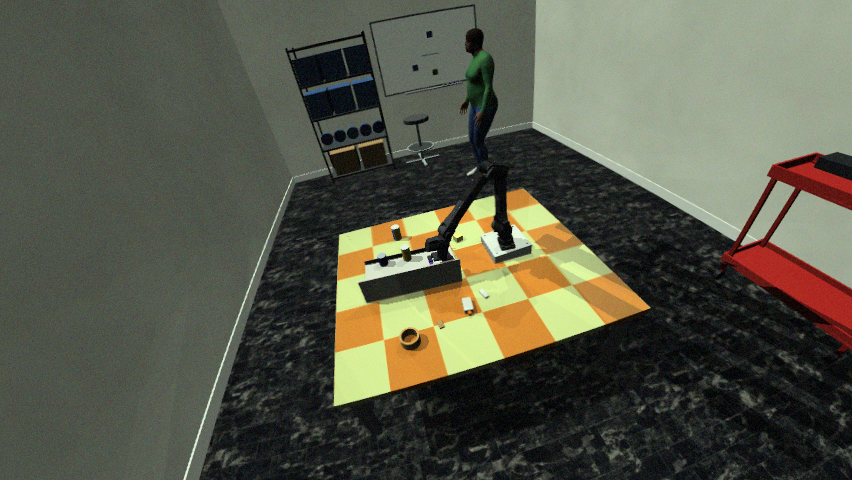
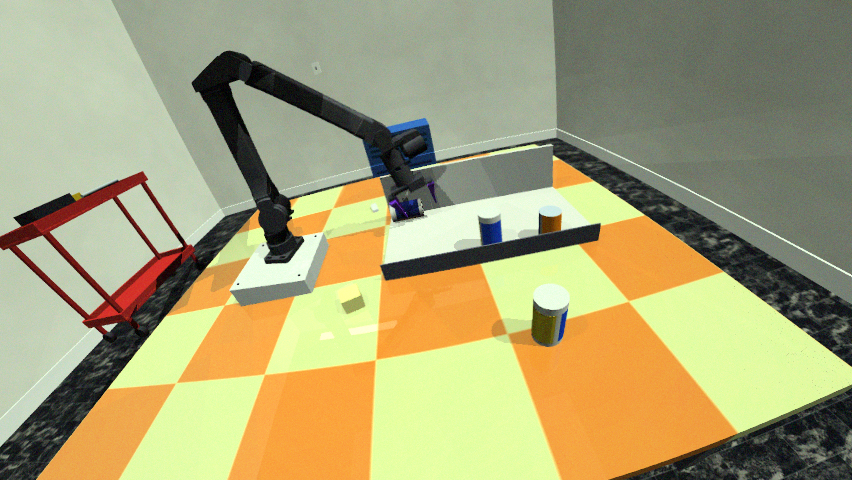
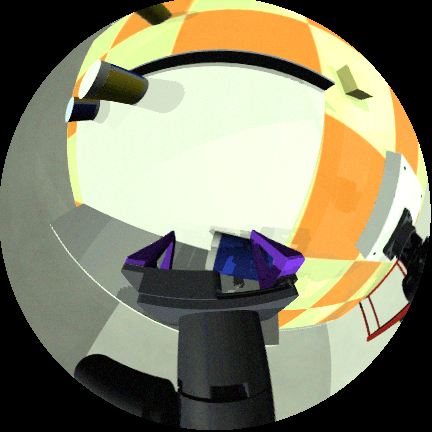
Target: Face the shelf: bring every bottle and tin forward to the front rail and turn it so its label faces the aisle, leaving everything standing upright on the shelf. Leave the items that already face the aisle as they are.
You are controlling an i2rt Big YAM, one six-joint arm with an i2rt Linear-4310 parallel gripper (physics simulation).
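Where they show: gripper, fingertip midpoint: (image 2: pixel 421 209) (image 3: pixel 212 234); arm's base at its link origin: (image 1: pixel 506 243) (image 2: pixel 285 251).
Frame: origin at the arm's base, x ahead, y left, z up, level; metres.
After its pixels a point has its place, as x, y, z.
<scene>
My gripper (image 2: pixel 415 201) {0.415, 0.140, 0.001} (image 3: pixel 212 234) {0.415, 0.140, 0.001} (image 1: pixel 437 256) {0.415, 0.140, 0.001} is open and low at the shelf's back corner nearest the robot base. A blue tin (image 2: pixel 412 208) {0.386, 0.147, 0.007} (image 3: pixel 233 259) {0.382, 0.155, 0.016} lies on its side between the purple fingers, which stand wide around it. The white shelf board (image 2: pixel 440 232) {0.471, 0.059, -0.036} (image 3: pixel 201 153) {0.463, 0.059, -0.036} has a dark front rail (image 2: pixel 488 253) {0.596, -0.067, -0.031} (image 3: pixel 241 59) {0.450, -0.083, -0.026} and a grey back panel (image 2: pixel 495 172) {0.651, 0.237, 0.050} (image 1: pixel 411 279) {0.566, 0.237, 0.042}. A blue tin (image 2: pixel 490 225) (image 3: pixel 85 111) and an orange tin (image 2: pixel 549 219) (image 3: pixel 118 85) stand upright at the rail. A yellow and blue tin (image 2: pixel 549 314) {0.677, -0.319, 0.029} (image 1: pixel 396 231) {0.677, -0.263, 0.020} stands on the mat, off the shelf.
The robot base (image 2: pixel 279 277) {0.048, -0.120, -0.004} stands beside the shelf. A small yellow block (image 2: pixel 351 297) {0.286, -0.193, -0.020} (image 3: pixel 352 82) lies on the checkered mat. A blue crate (image 2: pixel 411 128) stands behind the back panel. A red cart (image 2: pixel 136 286) (image 1: pixel 793 271) is off the mat. A person (image 1: pixel 479 95) stands by the far wall.
</scene>
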